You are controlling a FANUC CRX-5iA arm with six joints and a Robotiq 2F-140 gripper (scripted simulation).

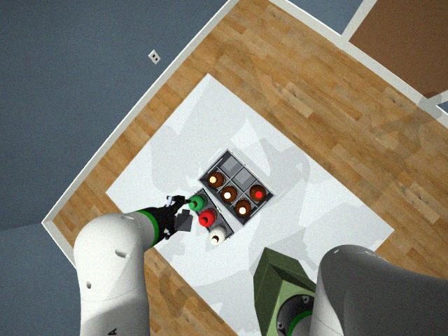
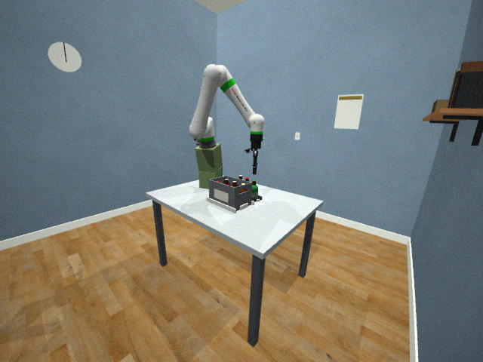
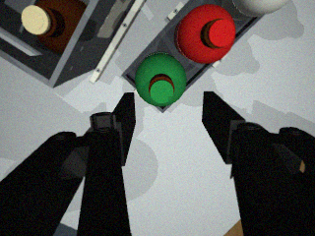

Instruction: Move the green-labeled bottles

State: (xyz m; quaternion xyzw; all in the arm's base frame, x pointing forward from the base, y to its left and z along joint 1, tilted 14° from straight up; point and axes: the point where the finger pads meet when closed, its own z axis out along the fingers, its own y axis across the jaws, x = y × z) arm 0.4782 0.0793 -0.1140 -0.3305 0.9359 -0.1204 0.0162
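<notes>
Right now my hand is 160 mm above the green-labeled bottle. Also, from my hand: white bottle: 170 mm behind, 20 mm to the left, 160 mm below; red-labeled bottle: 80 mm behind, 10 mm to the left, 160 mm below; dark tray: 90 mm behind, 10 mm to the left, 230 mm below.
</notes>
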